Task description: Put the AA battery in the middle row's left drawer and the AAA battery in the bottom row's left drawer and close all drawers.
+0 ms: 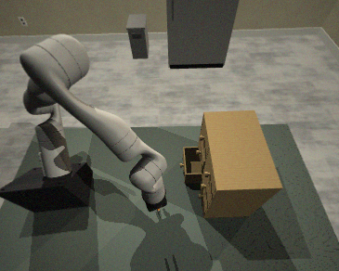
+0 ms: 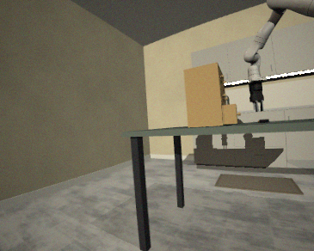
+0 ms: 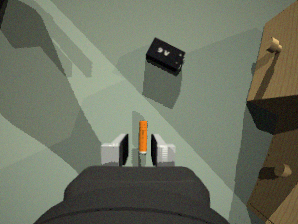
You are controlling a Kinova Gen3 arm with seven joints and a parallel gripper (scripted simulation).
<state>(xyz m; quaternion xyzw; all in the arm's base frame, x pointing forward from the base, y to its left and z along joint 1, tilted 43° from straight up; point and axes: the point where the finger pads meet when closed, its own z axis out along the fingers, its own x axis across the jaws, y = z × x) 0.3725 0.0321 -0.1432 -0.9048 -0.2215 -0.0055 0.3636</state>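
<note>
Right now my hand is 8 cm above the thin orange battery. The rest, counted from my hand: green battery: 27 cm ahead, 17 cm to the left, 4 cm above; small black block: 1 cm behind, 11 cm to the left, 8 cm below.
</note>
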